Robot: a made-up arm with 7 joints.
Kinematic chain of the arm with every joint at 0, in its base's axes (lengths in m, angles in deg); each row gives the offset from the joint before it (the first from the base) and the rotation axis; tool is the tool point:
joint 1: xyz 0 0 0 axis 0 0.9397 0.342
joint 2: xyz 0 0 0 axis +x
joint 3: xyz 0 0 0 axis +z
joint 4: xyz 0.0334 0 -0.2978 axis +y
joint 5: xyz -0.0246 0 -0.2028 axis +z
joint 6: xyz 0 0 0 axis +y
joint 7: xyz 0 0 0 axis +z
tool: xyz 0 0 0
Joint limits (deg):
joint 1: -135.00..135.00
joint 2: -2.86..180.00
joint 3: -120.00..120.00
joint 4: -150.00..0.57
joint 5: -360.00..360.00
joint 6: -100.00..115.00
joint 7: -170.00..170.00
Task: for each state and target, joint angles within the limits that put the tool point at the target. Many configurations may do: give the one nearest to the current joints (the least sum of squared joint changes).
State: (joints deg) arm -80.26 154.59 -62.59 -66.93 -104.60 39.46 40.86
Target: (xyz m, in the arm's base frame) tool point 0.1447 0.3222 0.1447
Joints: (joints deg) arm -71.86 127.09 -72.99 -96.68 -104.60 39.46 40.86
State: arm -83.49 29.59 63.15 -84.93 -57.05 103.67 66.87
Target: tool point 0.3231 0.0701 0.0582
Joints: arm -73.11 -2.65 57.67 -112.17 -57.05 103.67 66.87
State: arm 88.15 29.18 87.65 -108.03 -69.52 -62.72 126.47
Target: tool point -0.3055 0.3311 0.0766
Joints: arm 84.95 40.98 86.03 -64.17 -69.52 -62.72 126.47
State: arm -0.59 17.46 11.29 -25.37 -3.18 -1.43 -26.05
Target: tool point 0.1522 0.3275 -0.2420
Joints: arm 8.03 40.10 27.49 -75.33 -3.18 -1.43 -26.05
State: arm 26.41 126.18 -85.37 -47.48 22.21 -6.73 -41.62
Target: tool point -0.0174 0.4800 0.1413
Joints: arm 28.13 117.69 -90.31 -26.65 22.21 -6.73 -41.62
